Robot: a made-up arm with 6 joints. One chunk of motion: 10 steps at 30 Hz.
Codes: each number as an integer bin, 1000 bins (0 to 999) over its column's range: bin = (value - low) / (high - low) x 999, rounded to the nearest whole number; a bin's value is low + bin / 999 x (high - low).
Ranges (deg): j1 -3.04..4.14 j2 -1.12..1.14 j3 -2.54..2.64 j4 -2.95..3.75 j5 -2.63..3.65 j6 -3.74..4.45
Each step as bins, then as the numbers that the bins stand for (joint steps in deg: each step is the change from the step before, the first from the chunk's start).
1 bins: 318 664 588 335 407 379
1 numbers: -0.754 0.382 0.509 -0.703 -0.071 -0.633
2 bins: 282 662 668 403 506 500
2 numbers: -1.013 0.378 0.924 -0.247 0.551 0.359
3 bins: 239 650 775 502 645 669
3 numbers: -1.322 0.350 1.479 0.417 1.425 1.745
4 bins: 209 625 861 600 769 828
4 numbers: -1.538 0.294 1.924 1.074 2.204 3.048
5 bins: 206 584 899 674 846 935
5 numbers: -1.559 0.201 2.121 1.570 2.688 3.925
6 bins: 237 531 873 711 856 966
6 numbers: -1.337 0.081 1.987 1.818 2.751 4.179
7 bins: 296 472 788 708 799 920
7 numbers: -0.913 -0.052 1.546 1.798 2.393 3.802
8 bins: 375 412 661 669 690 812
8 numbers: -0.345 -0.188 0.887 1.537 1.708 2.917
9 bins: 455 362 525 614 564 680
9 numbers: 0.230 -0.301 0.182 1.168 0.915 1.835
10 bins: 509 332 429 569 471 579
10 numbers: 0.618 -0.369 -0.316 0.866 0.331 1.007
